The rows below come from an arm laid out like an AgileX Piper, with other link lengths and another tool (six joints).
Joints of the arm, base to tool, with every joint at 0 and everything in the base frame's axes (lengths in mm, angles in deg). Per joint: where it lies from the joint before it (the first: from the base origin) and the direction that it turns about. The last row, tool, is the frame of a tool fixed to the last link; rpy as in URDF.
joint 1: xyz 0 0 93.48 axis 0 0 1
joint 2: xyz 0 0 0 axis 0 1 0
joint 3: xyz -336.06 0 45.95 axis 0 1 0
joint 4: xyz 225.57 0 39.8 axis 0.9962 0 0.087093
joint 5: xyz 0 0 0 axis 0 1 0
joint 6: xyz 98.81 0 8.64 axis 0.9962 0 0.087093
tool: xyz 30.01 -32 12.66 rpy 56.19 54.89 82.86
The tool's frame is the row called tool.
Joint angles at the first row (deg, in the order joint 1, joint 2, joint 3, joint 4, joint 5, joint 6):
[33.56, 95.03, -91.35, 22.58, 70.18, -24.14]
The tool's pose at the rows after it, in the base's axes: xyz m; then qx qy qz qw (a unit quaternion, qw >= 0):
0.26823, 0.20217, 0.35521, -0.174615, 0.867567, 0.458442, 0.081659
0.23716, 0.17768, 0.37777, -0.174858, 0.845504, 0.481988, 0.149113
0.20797, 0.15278, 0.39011, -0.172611, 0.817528, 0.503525, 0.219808
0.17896, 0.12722, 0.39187, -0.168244, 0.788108, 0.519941, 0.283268
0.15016, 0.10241, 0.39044, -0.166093, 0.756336, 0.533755, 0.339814
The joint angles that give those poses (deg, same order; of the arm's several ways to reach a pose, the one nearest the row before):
[33.56, 88.14, -86.88, 22.58, 69.20, -23.04]
[33.56, 79.10, -80.27, 22.58, 62.89, -22.49]
[33.56, 70.32, -72.68, 22.58, 54.94, -22.27]
[33.56, 61.72, -64.41, 22.58, 46.98, -22.19]
[33.56, 53.40, -57.16, 22.63, 40.39, -22.19]

